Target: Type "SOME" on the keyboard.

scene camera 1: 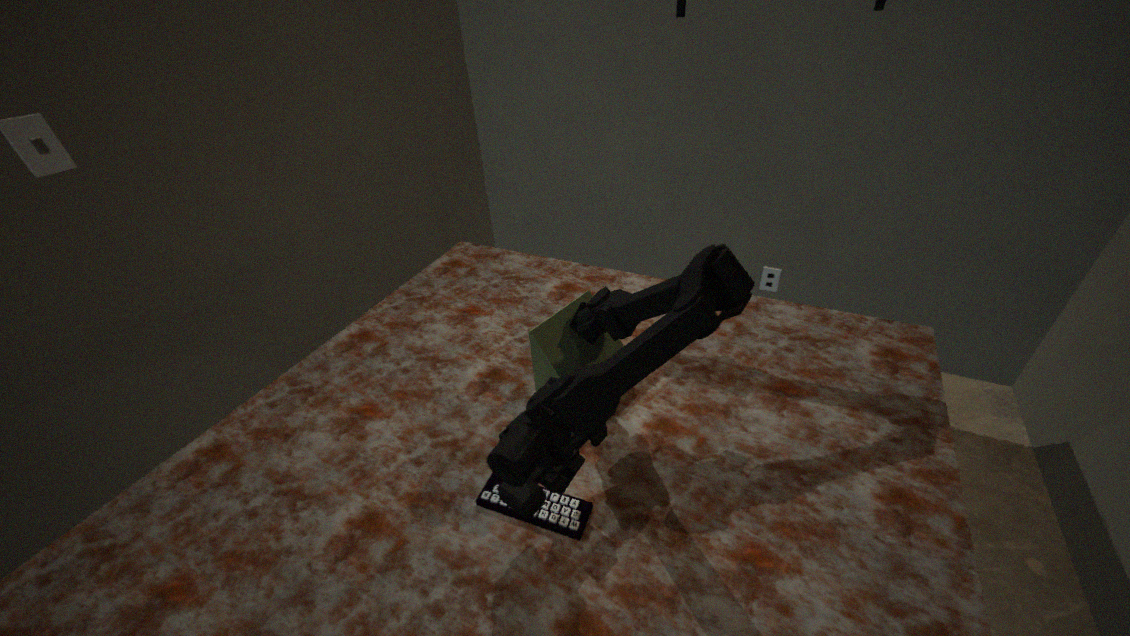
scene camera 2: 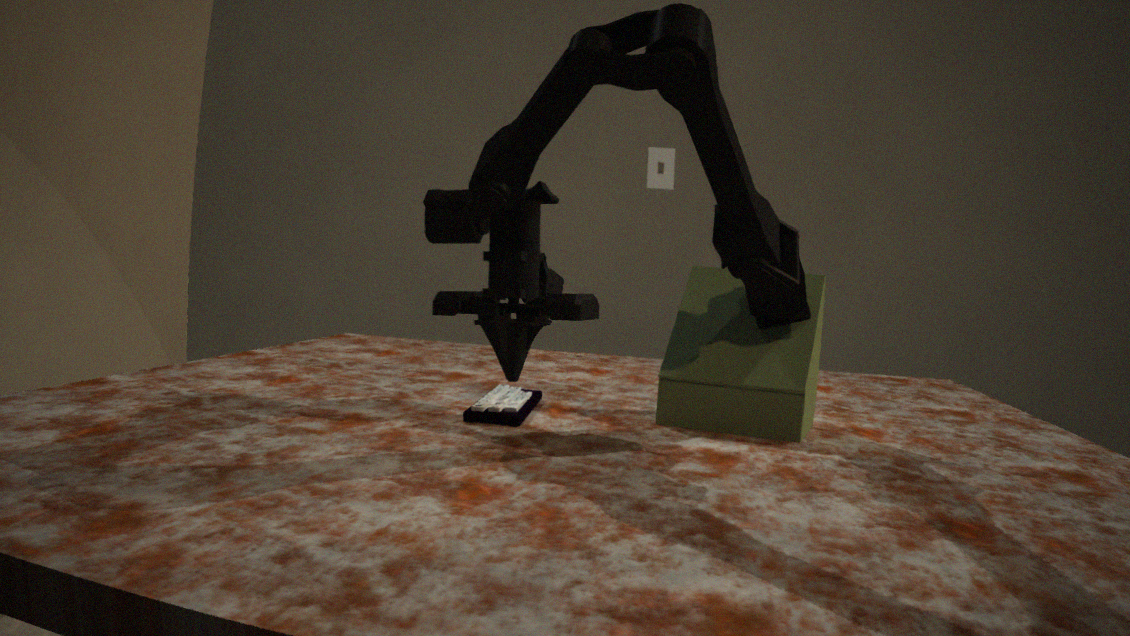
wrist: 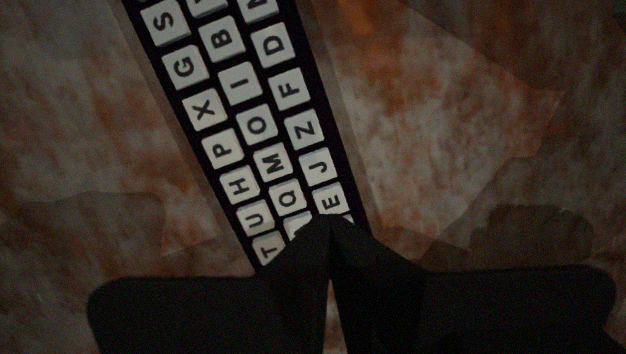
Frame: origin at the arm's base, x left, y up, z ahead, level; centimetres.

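Seen in the pictures: gripper, fingertip midpoint: [scene camera 1: 560,491] [scene camera 2: 512,381] [wrist: 326,225]; arm's base at its link origin: [scene camera 1: 587,323] [scene camera 2: 779,304].
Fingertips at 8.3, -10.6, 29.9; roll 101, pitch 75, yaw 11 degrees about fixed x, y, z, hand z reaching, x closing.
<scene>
Pixels of each thing's middle, then the offset from my fingertips to it, as dx, dy, dz. Level surfaces: height alone.
- small black keyboard at the middle of its body: [wrist: 255,112] [scene camera 2: 506,403] [scene camera 1: 533,503] -4.3, -3.4, +1.7
- S key at the middle of its body: [wrist: 166,23] -8.6, -2.7, +3.8
- O key at the middle of its body: [wrist: 257,124] -3.9, -2.7, +1.7
- M key at the middle of its body: [wrist: 273,162] -2.2, -2.7, +1.5
- E key at the middle of its body: [wrist: 330,200] [scene camera 1: 564,500] +0.3, -2.7, -0.4
- white table at its surface level: dy -4.2
A small black keyboard [scene camera 1: 582,527] [scene camera 2: 514,418] with white letter keys lies flat on the table. In the wrist view the S key [wrist: 164,22], the O key [wrist: 257,125], the M key [wrist: 273,163] and the E key [wrist: 330,200] show. My gripper [scene camera 2: 513,377] [wrist: 326,225] is shut and empty, pointing down with its tips a little above the keyboard. In the wrist view the tips show right by the lower edge of the E key and hide keys beyond it. In scene camera 1 the arm hides the left middle of the keyboard and the fingertips.
A green sloped block [scene camera 1: 553,343] [scene camera 2: 735,406] carries the arm's base, behind the keyboard in scene camera 1 and to its right in scene camera 2. The mottled red and white table [scene camera 1: 355,489] [scene camera 2: 395,537] lies under both. Walls stand beyond the table.
</scene>
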